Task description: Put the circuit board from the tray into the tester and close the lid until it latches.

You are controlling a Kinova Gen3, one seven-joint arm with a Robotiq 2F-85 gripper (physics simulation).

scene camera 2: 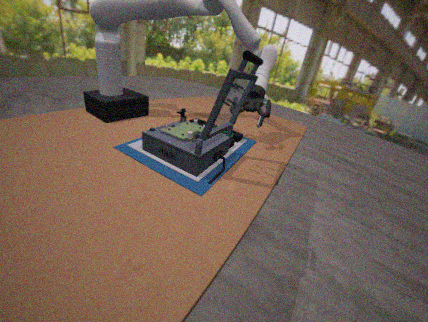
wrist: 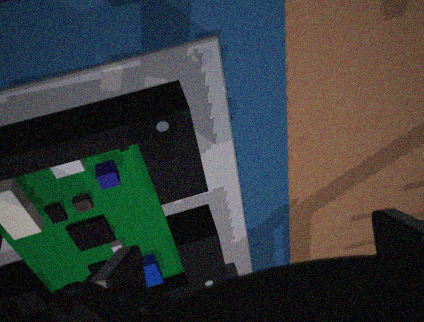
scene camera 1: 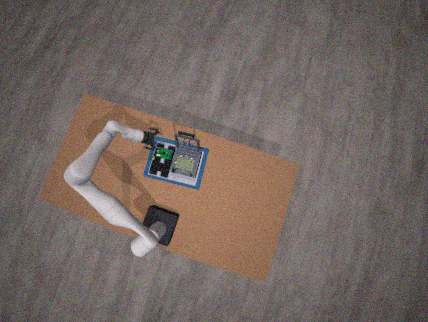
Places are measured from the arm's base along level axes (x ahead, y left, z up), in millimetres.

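Where they show: gripper, fingertip midpoint: (scene camera 2: 245, 124) (wrist: 257, 253) (scene camera 1: 161, 141); arm's base, link origin: (scene camera 2: 111, 93) (scene camera 1: 159, 228).
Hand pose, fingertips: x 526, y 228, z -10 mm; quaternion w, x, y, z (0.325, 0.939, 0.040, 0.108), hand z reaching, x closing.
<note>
Things, the pixels of their top centre, and the offset from my fingertips. "pt": a spot on its surface instead. Level surfaces: height alone.
- green circuit board, top centre: (wrist: 94, 248) (scene camera 1: 163, 153) dx -64, dy -38, dz -47 mm
- tester, surface spot: (scene camera 2: 172, 156) pt dx -30, dy -294, dz -45 mm
- blue mat, surface height: dz -73 mm
- cable, surface spot: (scene camera 2: 223, 167) pt dx +63, dy -202, dz -64 mm
- wooden table, surface height: dz -75 mm
The green circuit board (scene camera 1: 164, 153) (wrist: 137, 210) lies in the black tray (scene camera 1: 159, 167) (wrist: 175, 165), with white, black and blue parts on top. The tester (scene camera 1: 185, 162) (scene camera 2: 172, 156) stands beside the tray, with a pale green bed inside. Its lid (scene camera 1: 186, 135) (scene camera 2: 219, 107) is raised steeply. My gripper (scene camera 1: 153, 138) (wrist: 257, 253) is open and empty, above the outer back corner of the tray area. In the wrist view one finger overlaps the near part of the board and the other is over the table side. In scene view 2 the lid's frame partly hides the gripper, and the tester mostly hides the tray.
A blue mat (scene camera 1: 200, 183) (scene camera 2: 201, 190) (wrist: 260, 125) with a pale inner panel lies under tray and tester. A black bent bar or cable (scene camera 2: 223, 167) is at the tester's side. The black robot base (scene camera 1: 172, 220) (scene camera 2: 117, 107) stands on the wooden table (scene camera 1: 235, 210) (scene camera 2: 100, 225).
</note>
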